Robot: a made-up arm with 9 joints. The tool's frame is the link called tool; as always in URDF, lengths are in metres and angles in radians. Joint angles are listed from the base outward. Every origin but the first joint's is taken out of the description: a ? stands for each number. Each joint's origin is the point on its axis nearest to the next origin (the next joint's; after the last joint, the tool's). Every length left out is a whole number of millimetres.
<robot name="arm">
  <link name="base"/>
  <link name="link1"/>
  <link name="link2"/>
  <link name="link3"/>
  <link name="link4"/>
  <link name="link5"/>
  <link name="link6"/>
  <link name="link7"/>
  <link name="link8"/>
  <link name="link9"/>
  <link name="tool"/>
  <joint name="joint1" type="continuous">
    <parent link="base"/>
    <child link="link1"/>
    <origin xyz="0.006 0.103 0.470" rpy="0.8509 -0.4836 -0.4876"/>
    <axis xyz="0 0 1"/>
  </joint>
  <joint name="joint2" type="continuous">
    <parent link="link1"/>
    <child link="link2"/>
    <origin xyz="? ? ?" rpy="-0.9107 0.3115 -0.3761"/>
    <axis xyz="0 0 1"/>
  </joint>
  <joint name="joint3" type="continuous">
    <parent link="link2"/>
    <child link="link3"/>
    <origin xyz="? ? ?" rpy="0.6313 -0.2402 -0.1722"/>
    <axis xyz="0 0 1"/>
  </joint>
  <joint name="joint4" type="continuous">
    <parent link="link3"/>
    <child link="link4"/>
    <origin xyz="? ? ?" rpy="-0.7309 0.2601 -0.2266"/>
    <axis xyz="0 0 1"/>
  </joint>
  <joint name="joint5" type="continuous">
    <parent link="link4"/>
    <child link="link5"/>
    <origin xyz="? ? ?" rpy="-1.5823 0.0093 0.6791"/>
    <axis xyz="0 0 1"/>
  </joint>
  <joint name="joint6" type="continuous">
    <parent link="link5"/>
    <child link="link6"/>
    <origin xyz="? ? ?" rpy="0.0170 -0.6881 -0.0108"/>
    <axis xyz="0 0 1"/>
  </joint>
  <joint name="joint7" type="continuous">
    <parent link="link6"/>
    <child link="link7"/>
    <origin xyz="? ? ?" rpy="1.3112 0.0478 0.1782"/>
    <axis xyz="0 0 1"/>
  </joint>
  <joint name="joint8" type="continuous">
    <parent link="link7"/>
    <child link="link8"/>
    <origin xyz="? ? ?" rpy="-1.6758 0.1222 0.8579"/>
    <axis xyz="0 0 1"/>
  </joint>
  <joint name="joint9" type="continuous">
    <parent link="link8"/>
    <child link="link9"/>
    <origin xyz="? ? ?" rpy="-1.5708 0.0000 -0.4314"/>
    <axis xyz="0 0 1"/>
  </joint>
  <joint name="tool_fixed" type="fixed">
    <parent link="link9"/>
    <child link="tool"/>
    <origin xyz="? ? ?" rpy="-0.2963 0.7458 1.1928"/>
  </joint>
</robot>
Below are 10 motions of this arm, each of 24 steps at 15 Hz.
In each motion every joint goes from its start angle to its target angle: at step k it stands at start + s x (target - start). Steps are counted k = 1, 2, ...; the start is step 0. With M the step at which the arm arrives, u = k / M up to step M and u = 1 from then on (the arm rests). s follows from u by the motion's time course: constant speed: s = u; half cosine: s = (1 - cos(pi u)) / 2; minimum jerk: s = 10 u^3 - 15 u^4 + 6 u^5.
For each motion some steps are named. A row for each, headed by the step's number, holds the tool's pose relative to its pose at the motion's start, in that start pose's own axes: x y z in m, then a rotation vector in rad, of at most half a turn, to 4 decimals.
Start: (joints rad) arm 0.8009 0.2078 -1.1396 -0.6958 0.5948 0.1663 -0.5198 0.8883 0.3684
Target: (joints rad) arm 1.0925 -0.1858 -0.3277 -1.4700 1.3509 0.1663 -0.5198 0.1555 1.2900
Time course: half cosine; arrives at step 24
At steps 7, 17, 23, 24:
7: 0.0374 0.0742 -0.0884 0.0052 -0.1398 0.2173
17: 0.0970 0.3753 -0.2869 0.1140 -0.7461 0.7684
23: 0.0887 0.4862 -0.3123 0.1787 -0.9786 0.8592
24: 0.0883 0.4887 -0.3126 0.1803 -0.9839 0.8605

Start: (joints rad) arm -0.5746 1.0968 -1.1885 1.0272 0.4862 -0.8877 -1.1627 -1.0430 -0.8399
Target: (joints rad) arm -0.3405 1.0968 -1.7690 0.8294 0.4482 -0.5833 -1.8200 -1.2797 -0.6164
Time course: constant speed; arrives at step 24
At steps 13, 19, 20, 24:
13: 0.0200 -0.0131 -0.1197 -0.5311 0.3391 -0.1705
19: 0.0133 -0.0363 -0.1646 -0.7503 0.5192 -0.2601
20: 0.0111 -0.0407 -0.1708 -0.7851 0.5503 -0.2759
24: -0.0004 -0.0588 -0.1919 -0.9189 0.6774 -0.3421

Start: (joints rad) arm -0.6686 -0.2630 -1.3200 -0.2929 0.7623 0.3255 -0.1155 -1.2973 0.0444
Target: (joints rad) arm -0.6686 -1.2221 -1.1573 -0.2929 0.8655 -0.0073 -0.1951 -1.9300 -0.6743
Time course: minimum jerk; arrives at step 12
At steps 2, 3, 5, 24:
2: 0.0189 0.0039 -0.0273 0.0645 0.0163 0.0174
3: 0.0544 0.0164 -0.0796 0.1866 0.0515 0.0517
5: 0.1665 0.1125 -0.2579 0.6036 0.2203 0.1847
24: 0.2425 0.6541 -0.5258 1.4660 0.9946 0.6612

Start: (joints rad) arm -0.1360 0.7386 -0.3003 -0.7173 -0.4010 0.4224 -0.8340 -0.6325 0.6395
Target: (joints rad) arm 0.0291 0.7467 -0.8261 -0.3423 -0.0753 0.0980 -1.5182 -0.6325 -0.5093
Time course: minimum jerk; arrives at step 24
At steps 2, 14, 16, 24:
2: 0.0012 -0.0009 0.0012 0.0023 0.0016 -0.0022
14: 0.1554 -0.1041 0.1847 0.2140 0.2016 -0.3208
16: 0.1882 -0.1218 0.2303 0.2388 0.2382 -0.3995
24: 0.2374 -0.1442 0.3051 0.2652 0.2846 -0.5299

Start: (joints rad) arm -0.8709 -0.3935 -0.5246 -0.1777 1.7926 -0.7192 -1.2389 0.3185 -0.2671
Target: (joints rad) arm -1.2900 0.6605 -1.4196 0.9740 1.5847 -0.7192 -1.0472 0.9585 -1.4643
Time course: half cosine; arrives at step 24
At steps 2, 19, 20, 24:
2: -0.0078 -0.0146 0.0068 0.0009 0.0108 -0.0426
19: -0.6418 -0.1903 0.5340 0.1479 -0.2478 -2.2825
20: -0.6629 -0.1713 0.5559 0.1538 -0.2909 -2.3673
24: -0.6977 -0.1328 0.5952 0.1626 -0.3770 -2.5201

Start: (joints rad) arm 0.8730 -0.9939 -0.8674 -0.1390 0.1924 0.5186 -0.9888 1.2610 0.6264
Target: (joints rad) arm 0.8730 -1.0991 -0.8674 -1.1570 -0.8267 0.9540 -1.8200 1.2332 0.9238
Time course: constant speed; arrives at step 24
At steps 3, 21, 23, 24:
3: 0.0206 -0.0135 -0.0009 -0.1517 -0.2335 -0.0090
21: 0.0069 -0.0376 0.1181 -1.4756 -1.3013 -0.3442
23: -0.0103 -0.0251 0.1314 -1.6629 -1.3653 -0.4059
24: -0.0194 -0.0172 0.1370 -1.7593 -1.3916 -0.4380

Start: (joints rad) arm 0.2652 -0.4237 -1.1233 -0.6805 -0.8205 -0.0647 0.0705 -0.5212 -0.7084
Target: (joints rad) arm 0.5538 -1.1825 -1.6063 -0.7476 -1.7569 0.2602 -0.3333 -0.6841 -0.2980
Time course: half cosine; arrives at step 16
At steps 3, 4, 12, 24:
3: -0.0008 0.0172 0.0404 -0.1406 0.0160 0.0210
4: -0.0011 0.0316 0.0697 -0.2436 0.0276 0.0369
12: -0.0111 0.2707 0.3415 -1.3489 0.1243 0.1903
24: -0.0206 0.3283 0.3813 -1.5560 0.1299 0.2009

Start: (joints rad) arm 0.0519 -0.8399 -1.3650 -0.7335 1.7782 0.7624 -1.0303 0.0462 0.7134
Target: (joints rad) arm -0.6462 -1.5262 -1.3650 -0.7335 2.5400 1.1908 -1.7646 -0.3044 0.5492
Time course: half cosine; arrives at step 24
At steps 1, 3, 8, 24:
1: 0.0009 0.0017 0.0000 0.0031 -0.0011 -0.0035
3: 0.0082 0.0153 0.0001 0.0283 -0.0092 -0.0307
8: 0.0500 0.1059 0.0095 0.2094 -0.0300 -0.1822
24: 0.1567 0.4970 0.2239 1.1607 0.1657 -0.2842

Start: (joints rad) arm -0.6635 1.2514 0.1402 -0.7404 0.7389 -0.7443 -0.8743 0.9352 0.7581
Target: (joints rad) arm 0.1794 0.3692 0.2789 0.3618 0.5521 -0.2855 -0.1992 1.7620 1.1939
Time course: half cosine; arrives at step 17
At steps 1, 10, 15, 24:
1: -0.0048 -0.0023 0.0022 -0.0021 0.0179 -0.0006
10: -0.0357 -0.1544 0.3837 -0.2281 1.4078 0.1765
15: 0.2400 -0.1710 0.5164 -0.3064 2.1661 0.3938
24: 0.2746 -0.1688 0.5183 -0.3084 2.2444 0.4177

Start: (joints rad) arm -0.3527 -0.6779 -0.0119 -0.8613 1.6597 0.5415 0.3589 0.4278 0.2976
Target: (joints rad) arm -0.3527 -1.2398 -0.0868 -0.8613 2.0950 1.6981 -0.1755 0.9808 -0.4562
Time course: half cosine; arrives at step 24
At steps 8, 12, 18, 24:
8: -0.0558 0.0433 -0.0039 0.1652 -0.1502 -0.3877
12: -0.1741 0.1036 -0.0142 0.3302 -0.2414 -0.8387
18: -0.3967 0.2721 -0.0027 0.4749 -0.2819 -1.5577
24: -0.4830 0.3743 0.0302 0.4716 -0.2772 -1.8723

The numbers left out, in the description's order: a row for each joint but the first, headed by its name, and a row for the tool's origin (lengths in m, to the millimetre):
joint2: -0.109 -0.234 0.000
joint3: 0.086 0.348 0.000
joint4: 0.218 0.062 0.000
joint5: 0.016 -0.036 0.000
joint6: -0.145 0.004 0.000
joint7: 0.002 -0.135 0.000
joint8: -0.102 0.009 0.000
joint9: 0.417 -0.240 0.000
tool: -0.052 0.081 0.000

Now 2 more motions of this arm.
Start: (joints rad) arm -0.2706 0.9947 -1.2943 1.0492 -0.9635 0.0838 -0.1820 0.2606 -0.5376
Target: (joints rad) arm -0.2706 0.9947 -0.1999 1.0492 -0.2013 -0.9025 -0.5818 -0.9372 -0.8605
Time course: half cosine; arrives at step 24
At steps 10, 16, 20, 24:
10: 0.1541 0.2616 -0.1765 0.6032 0.4293 0.3357
16: 0.2303 0.6107 -0.0890 1.0787 0.6884 0.8096
20: 0.2481 0.7288 0.0427 1.2118 0.7491 1.0716
24: 0.2518 0.7582 0.0981 1.2411 0.7623 1.1688

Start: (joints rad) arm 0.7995 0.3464 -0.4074 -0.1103 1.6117 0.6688 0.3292 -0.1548 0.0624
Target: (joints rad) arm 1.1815 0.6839 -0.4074 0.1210 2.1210 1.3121 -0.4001 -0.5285 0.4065
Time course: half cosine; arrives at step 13
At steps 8, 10, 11, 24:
8: 0.2170 0.0677 0.4447 -0.8423 -0.7463 0.5846
10: 0.2075 0.1303 0.5607 -1.1012 -0.9427 0.6944
11: 0.1977 0.1529 0.5962 -1.1894 -1.0101 0.7230
24: 0.1872 0.1716 0.6237 -1.2621 -1.0663 0.7428

